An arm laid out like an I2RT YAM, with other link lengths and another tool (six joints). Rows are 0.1 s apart.
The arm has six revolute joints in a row. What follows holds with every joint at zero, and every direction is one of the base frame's. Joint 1 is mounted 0.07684 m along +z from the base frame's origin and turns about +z. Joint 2 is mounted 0.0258 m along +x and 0.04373 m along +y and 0.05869 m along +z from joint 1 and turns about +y. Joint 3 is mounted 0.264 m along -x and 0.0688 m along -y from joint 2 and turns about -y. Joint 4 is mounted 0.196 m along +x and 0.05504 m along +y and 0.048 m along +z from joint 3 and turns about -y. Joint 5 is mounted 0.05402 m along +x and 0.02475 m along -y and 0.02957 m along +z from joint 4 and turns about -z. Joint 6 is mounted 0.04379 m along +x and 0.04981 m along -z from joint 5 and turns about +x. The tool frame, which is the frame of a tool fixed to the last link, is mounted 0.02 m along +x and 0.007 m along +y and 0.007 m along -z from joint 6; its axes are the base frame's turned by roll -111.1, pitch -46 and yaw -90 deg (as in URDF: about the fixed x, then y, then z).
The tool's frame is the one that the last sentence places.
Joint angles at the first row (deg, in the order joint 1, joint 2, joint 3, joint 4, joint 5, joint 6):
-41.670 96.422 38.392 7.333 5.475 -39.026
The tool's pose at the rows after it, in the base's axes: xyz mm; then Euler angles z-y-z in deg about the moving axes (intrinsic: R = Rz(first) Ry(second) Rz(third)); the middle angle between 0 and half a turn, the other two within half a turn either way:
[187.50, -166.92, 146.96, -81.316, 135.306, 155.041]
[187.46, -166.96, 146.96, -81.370, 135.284, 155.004]
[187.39, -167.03, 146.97, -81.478, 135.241, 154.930]
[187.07, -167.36, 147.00, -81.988, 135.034, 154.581]
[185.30, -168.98, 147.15, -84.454, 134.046, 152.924]
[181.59, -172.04, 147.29, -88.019, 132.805, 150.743]
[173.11, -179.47, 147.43, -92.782, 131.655, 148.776]
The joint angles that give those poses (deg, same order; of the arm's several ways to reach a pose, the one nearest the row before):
-41.669 96.422 38.392 7.332 5.651 -39.024
-41.671 96.422 38.391 7.334 5.693 -39.026
-41.671 96.421 38.392 7.332 5.780 -39.026
-41.671 96.423 38.393 7.332 6.196 -39.027
-41.713 96.421 38.392 7.288 8.186 -39.025
-42.152 96.422 38.393 7.069 10.764 -39.026
-44.139 96.421 38.392 6.785 13.103 -39.047

